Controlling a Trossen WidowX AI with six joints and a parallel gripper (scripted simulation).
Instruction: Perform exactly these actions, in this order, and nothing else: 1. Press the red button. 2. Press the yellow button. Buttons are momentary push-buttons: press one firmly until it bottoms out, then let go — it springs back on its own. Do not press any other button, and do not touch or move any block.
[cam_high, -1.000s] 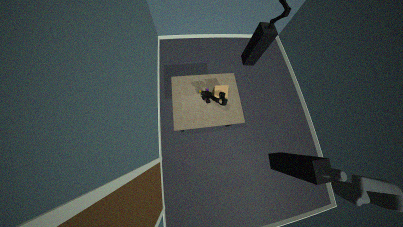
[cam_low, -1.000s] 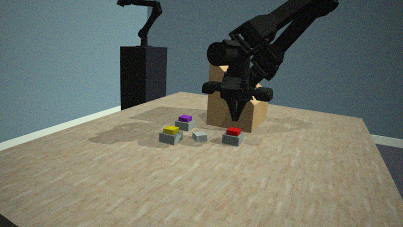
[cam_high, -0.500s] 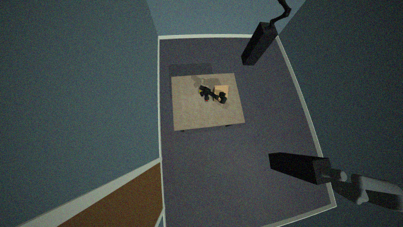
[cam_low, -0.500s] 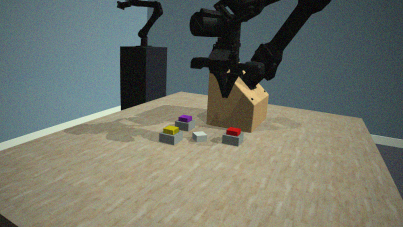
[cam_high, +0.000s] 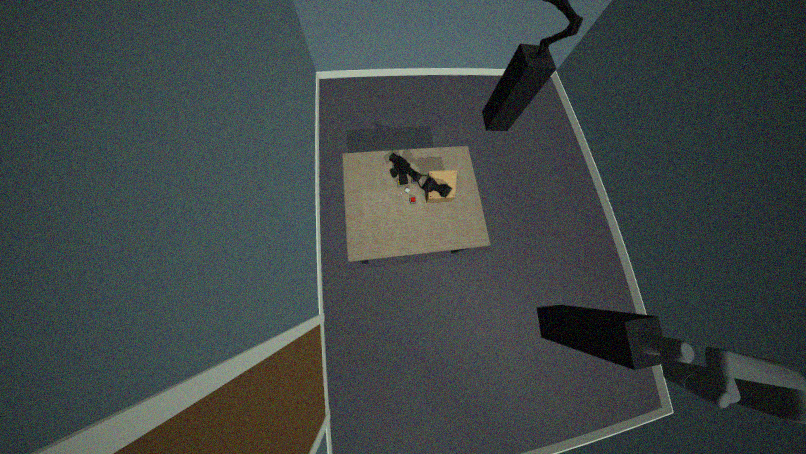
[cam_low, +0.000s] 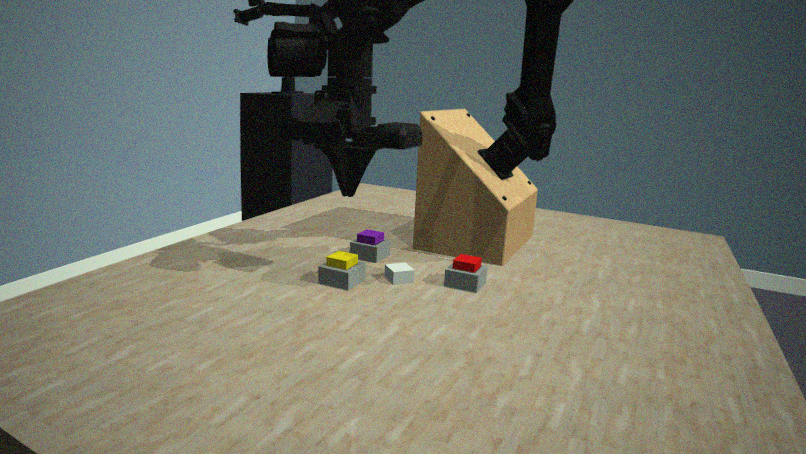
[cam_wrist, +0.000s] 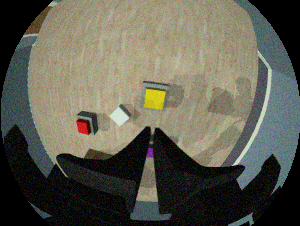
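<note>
My gripper tip is now 90 mm above the yellow button and 10 mm short of it. Also, from my gripper tip: purple button 110 mm behind, 90 mm below, 30 mm to the right; small white block 110 mm below, 60 mm to the left, 50 mm behind; red button 140 mm to the left, 90 mm below, 90 mm behind.
</note>
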